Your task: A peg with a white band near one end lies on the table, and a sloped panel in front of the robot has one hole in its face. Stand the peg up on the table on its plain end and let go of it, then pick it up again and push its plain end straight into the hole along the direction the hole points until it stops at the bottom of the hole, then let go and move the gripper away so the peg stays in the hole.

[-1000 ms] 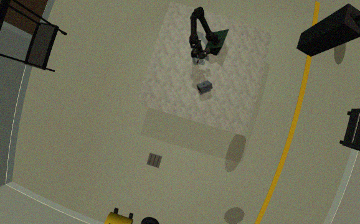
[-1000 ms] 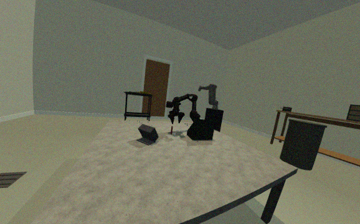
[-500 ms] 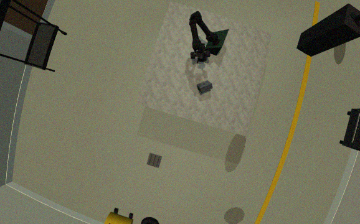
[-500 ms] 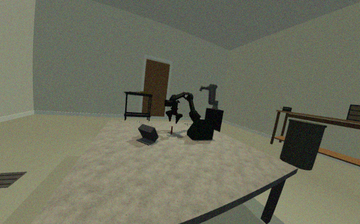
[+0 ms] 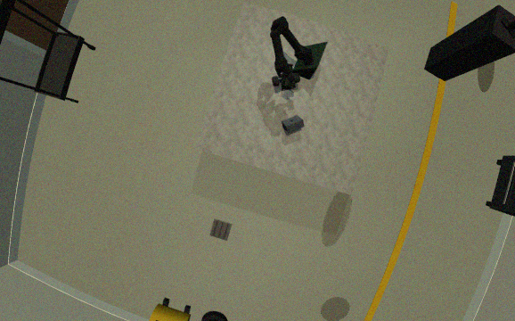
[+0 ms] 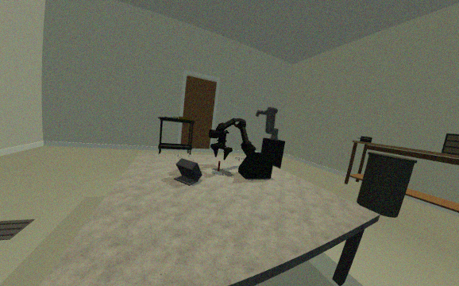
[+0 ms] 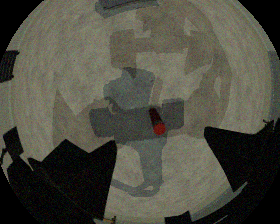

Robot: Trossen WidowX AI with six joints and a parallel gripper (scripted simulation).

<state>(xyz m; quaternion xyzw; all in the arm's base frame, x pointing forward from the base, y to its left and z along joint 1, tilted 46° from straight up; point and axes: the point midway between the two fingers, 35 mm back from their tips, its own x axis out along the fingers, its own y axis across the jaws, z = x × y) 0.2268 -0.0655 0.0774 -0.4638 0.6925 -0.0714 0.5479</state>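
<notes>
Now: the red peg 50 mm below my gripper tip. The rest, counted from my gripper tip: sloped grey panel: 230 mm ahead, 170 mm to the left, 40 mm below.
</notes>
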